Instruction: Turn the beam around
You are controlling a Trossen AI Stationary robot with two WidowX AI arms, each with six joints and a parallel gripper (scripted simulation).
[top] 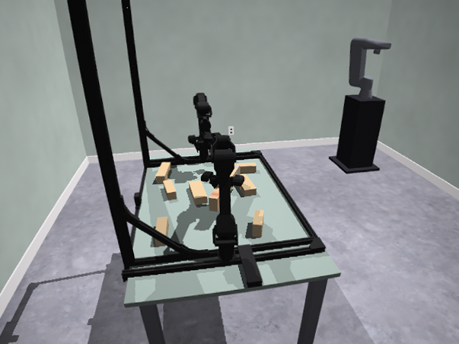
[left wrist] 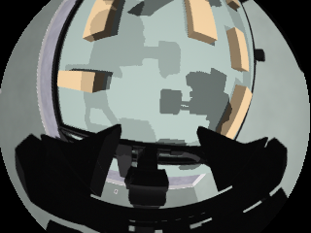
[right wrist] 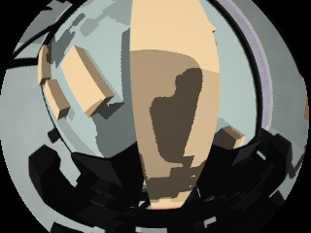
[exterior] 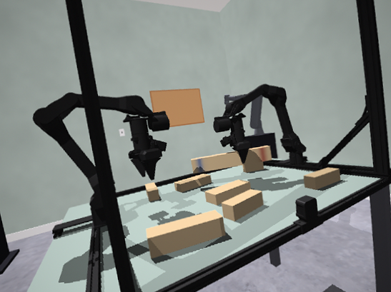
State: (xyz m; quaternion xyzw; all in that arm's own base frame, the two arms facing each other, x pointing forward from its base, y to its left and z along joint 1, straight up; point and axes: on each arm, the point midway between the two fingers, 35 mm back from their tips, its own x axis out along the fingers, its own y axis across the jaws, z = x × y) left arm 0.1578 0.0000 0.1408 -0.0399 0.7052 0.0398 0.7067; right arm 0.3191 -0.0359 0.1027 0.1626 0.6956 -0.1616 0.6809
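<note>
Now: right hand 40 mm to the right of the beam, 20 mm short of it and 10 mm above it.
</note>
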